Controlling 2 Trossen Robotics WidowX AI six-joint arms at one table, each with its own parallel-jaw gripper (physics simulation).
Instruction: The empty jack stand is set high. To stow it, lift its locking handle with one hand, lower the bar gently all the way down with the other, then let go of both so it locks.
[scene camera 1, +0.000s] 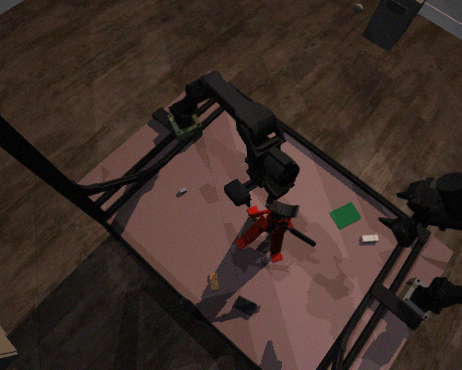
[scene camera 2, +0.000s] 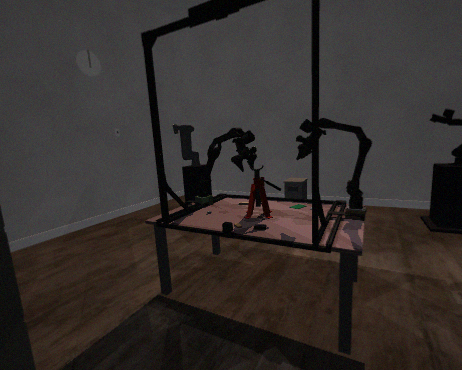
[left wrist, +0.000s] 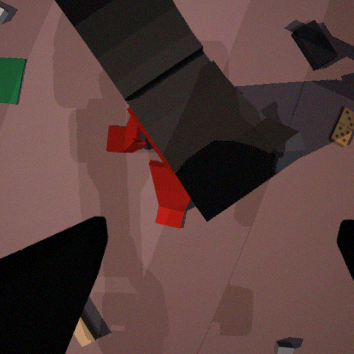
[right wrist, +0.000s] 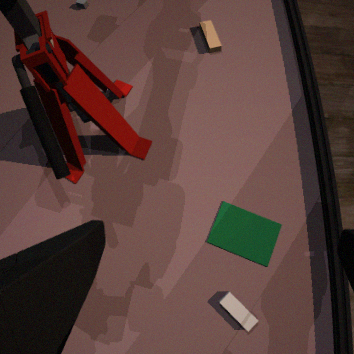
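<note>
The red jack stand (scene camera 1: 252, 232) (scene camera 2: 252, 202) (left wrist: 170, 185) (right wrist: 105, 112) stands upright mid-table. Its grey bar with curved saddle (scene camera 1: 283, 209) (scene camera 2: 258, 171) (left wrist: 175, 95) (right wrist: 22, 22) stands raised well above the legs. The black locking handle (scene camera 1: 302, 236) (scene camera 2: 272, 185) (right wrist: 45, 132) slopes down from the body toward the right in scene camera 1. My left gripper (scene camera 1: 260, 200) (scene camera 2: 247, 167) (left wrist: 223, 230) is open and empty, close beside the saddle; whether it touches is unclear. My right gripper (scene camera 1: 391, 207) (scene camera 2: 298, 149) (right wrist: 222, 237) is open and empty, high and apart from the stand on the right.
A green square (scene camera 1: 345, 215) (right wrist: 245, 234) and a white block (scene camera 1: 370, 238) (right wrist: 239, 311) lie right of the stand. A domino (scene camera 1: 214, 281) (left wrist: 343, 126) and a black block (scene camera 1: 246, 305) (left wrist: 314, 44) lie near the front edge. A tan block (right wrist: 211, 36) lies behind. Black frame rails border the table.
</note>
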